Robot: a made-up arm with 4 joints.
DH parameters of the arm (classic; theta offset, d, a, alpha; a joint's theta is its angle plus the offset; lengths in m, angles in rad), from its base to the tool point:
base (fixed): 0 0.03 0 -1.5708
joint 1: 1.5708 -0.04 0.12 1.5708
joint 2: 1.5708 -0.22 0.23 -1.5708
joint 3: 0 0.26 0.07 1.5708
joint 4: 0 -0.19 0.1 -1.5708
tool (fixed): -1.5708 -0.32 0 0
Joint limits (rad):
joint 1: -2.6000..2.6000
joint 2: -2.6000..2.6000
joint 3: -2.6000..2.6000
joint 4: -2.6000..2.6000
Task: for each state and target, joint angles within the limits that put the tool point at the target. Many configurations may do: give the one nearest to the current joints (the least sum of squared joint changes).
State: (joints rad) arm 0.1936 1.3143 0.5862 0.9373
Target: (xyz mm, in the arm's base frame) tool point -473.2 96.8 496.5
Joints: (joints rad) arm 0.2142 1.0338 0.4754 0.8554
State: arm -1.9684 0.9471 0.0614 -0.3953
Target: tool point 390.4 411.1 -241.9
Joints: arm -2.3497 0.0880 0.2321 0.3486
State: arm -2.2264 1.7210 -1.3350 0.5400
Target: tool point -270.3 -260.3 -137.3
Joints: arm -2.3067 1.9559 -1.3598 0.5586
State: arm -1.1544 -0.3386 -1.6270 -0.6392
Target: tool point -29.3 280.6 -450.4
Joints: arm -0.8887 -0.3774 -1.1100 -0.8243
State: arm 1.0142 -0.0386 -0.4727 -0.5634
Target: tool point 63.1 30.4 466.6
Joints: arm 1.8687 0.1524 -0.1537 -1.1614
